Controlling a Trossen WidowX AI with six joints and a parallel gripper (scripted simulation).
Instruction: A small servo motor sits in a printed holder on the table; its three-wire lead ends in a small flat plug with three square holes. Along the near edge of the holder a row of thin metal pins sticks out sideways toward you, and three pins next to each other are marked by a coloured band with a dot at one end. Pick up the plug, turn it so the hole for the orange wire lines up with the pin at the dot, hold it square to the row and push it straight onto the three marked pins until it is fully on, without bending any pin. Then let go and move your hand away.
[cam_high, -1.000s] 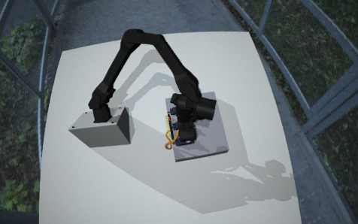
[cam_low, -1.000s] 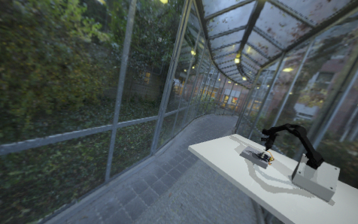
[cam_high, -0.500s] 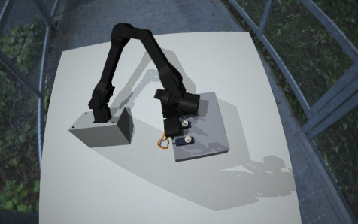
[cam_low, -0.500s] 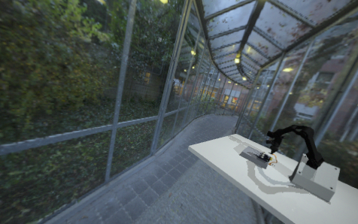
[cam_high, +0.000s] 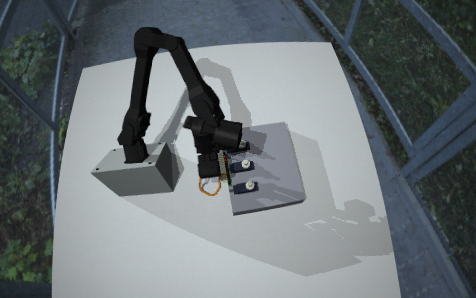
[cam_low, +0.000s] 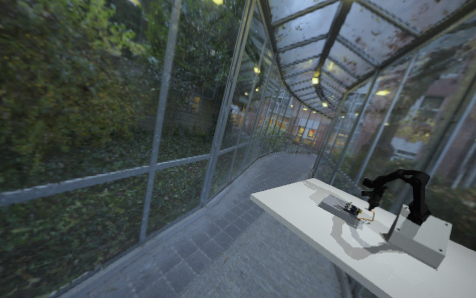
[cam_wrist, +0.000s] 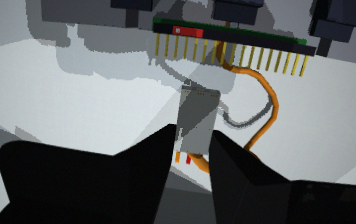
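Now: gripper tip 5 cm short of the red band, 2 cm to the right of it and 4 cm above it. The rest, counted from my gripper tip: pale dot 5 cm ahead, 2 cm to the left, 4 cm below; then grey holder 21 cm ahead, 1 cm to the left, 9 cm below.
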